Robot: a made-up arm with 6 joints.
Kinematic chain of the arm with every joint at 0, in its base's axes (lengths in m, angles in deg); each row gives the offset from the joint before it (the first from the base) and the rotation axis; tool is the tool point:
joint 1: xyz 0 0 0.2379 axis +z
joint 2: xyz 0 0.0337 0 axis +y
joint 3: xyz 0 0 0.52 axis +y
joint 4: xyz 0 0 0.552 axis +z
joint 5: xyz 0 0 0 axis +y
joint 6: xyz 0 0 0.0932 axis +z
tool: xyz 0 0 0
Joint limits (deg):
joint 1: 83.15..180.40
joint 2: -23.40..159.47
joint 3: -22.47..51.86
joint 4: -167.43..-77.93
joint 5: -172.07..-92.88
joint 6: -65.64..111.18
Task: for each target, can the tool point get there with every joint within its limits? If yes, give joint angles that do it. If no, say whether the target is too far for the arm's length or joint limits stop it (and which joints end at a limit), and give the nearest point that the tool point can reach.
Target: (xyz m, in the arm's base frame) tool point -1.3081 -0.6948 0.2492
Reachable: no: too far | nearest point -1.0664 -0.1342 0.2471 | short by 0.610 m
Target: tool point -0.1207 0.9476 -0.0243
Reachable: yes | joints 91.63 95.61 18.92 -101.77 -138.87 -13.72
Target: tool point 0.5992 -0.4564 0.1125
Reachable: no: joint limits stop it (at a limit: joint 2, joint 3, joint 4) | nearest point 0.4370 -0.3328 1.0339 | short by 0.944 m
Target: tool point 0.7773 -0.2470 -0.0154
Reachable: no: joint limits stop it (at a limit: joint 2, joint 3) | nearest point 0.1676 -0.0533 -0.6547 | short by 0.904 m
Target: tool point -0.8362 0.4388 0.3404
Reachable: yes | joints 145.92 63.23 41.94 -92.43 -129.92 91.16
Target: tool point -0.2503 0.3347 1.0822
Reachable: yes | joints 115.17 7.56 38.24 -92.27 -147.16 -40.33
